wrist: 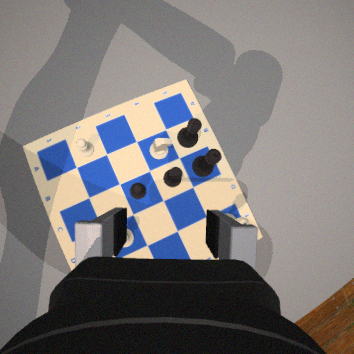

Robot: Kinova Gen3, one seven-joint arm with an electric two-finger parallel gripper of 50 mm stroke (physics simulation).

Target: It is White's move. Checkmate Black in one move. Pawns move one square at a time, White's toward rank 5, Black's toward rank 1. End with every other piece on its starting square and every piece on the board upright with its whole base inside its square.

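Places are measured from the arm's base along level axes (x left, y back, z up), in centimetres.
Pixels of known places: gripper, fingertip midpoint: (165,225).
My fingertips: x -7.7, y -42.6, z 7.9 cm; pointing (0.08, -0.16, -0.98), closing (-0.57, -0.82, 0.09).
Ahead of a thing's pixels: the offset from my fingertips to its middle. Level surfaces: height alone.
My gripper (165,225) is open and empty above the lower part of the blue-and-cream board @[dx +3.8, dy -0.6, dz -14.5 cm] (156,219). A small white piece @[dx +11.6, dy +2.2, dz -12.7 cm] (84,146) stands on A2. A white piece with an angular head @[dx +6.9, dy -5.1, dz -12.2 cm] (160,147) stands on B4. A tall black piece @[dx +6.5, dy -8.8, dz -11.6 cm] (189,134) stands on B5, another tall black piece @[dx +2.6, dy -8.4, dz -11.1 cm] (205,163) on C5. A shorter black piece @[dx +3.3, dy -4.5, dz -12.6 cm] (173,176) stands on C4, a round-topped black piece @[dx +4.2, dy -0.4, dz -12.7 cm] (138,190) on C3. A white piece @[dx +0.6, dy +3.8, dz -12.1 cm] (129,237) around D2 is partly hidden by the left finger. A white piece @[dx -4.7, dy -6.9, dz -11.1 cm] (243,220) near the E5 corner is mostly hidden by the right finger.
The board lies rotated on a grey surface @[dz -14.8 cm] (310,150). Its lower edge is hidden behind the gripper body. Shadows of the arm fall across the surface and the board's left part. Brown wooden floor (335,315) shows at the lower right.
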